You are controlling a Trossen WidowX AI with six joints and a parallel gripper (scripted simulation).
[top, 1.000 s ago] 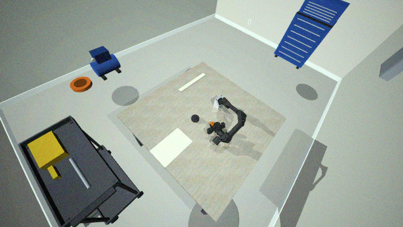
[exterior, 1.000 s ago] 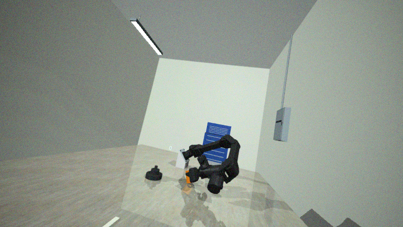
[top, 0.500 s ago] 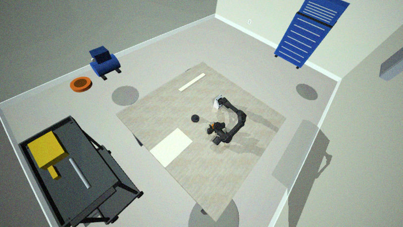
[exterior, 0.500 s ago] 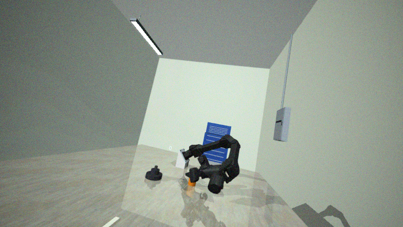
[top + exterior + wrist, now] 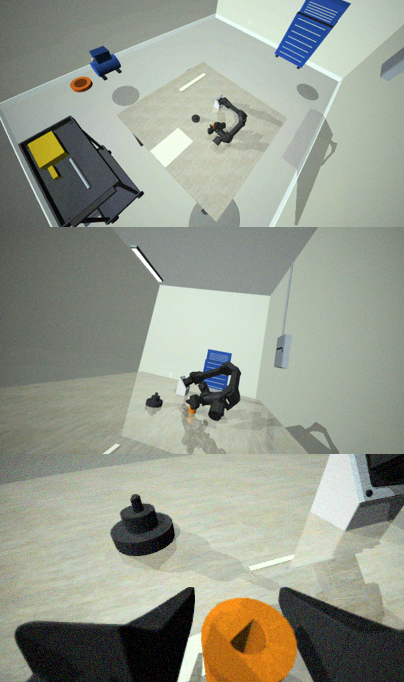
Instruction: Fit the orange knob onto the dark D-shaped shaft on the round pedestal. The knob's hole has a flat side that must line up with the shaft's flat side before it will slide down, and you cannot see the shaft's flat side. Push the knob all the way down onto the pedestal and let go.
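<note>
Right now the orange knob is 1 cm ahead of my gripper tip, 3 cm to the left of it and 2 cm below it. From my gripper tip the other things lie so: pedestal 6 cm ahead, 17 cm to the right, 2 cm below.
</note>
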